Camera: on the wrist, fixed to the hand. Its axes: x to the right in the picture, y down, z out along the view.
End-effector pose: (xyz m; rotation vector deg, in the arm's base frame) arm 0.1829 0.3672 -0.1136 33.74 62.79 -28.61
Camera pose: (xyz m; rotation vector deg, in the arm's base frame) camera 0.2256 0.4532 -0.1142 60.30 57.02 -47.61
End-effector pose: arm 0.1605 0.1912 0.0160 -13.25 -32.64 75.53
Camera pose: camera 0.0995 0.2275 -0.0487 11.87 -10.17 79.30
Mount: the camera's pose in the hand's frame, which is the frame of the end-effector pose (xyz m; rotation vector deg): 0.0093 0.0912 -0.0286 31.10 1.48 -1.98
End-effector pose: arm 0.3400 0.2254 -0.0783 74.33 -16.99 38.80
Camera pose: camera 0.2867 0.2657 -0.0093 103.29 -3.78 44.35
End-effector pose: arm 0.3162 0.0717 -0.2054 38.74 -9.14 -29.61
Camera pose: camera 0.3698 0.1431 -0.1700 69.67 -15.38 -28.66
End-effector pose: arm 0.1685 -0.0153 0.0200 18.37 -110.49 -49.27
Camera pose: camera 0.2003 0.0326 0.0969 39.10 -121.08 -19.17
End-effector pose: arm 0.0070 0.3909 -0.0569 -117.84 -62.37 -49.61
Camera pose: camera 0.0827 0.3319 -0.0545 -90.20 -68.27 -30.50
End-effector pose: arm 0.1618 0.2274 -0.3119 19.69 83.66 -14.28
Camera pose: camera 0.1700 0.3230 -0.3164 43.60 80.71 -38.67
